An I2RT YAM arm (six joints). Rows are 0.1 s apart.
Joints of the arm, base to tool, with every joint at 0 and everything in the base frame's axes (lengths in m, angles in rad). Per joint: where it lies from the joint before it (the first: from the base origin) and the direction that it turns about. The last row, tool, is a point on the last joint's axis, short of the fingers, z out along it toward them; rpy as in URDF.
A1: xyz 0 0 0.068 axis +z
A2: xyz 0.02 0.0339 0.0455 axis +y
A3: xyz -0.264 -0.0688 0 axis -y
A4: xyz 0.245 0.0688 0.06 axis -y
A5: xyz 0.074 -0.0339 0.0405 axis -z
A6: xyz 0.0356 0 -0.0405 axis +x
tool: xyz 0 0 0 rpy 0 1.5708 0
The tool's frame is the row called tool.
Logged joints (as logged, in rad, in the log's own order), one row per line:
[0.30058, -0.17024, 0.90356, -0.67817, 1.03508, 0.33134]
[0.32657, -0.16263, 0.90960, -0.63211, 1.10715, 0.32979]
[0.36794, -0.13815, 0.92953, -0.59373, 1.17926, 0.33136]
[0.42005, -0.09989, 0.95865, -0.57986, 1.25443, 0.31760]
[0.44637, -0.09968, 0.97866, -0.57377, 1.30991, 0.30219]
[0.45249, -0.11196, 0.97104, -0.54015, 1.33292, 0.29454]
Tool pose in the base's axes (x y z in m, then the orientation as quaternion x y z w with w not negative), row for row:
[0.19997, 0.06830, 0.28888, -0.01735, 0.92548, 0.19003, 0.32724]
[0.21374, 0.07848, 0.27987, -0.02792, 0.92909, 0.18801, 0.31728]
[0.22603, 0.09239, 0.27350, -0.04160, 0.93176, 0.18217, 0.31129]
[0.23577, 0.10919, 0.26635, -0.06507, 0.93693, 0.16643, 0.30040]
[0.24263, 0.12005, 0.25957, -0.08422, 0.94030, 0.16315, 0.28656]
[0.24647, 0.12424, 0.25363, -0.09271, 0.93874, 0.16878, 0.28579]
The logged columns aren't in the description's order. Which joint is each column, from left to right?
Columns, left to right: A1, A5, A3, A4, A2, A6.
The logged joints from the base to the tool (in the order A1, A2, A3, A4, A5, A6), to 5 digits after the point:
[0.30058, 1.03508, 0.90356, -0.67817, -0.17024, 0.33134]
[0.32657, 1.10715, 0.90960, -0.63211, -0.16263, 0.32979]
[0.36794, 1.17926, 0.92953, -0.59373, -0.13815, 0.33136]
[0.42005, 1.25443, 0.95865, -0.57986, -0.09989, 0.31760]
[0.44637, 1.30991, 0.97866, -0.57377, -0.09968, 0.30219]
[0.45249, 1.33292, 0.97104, -0.54015, -0.11196, 0.29454]

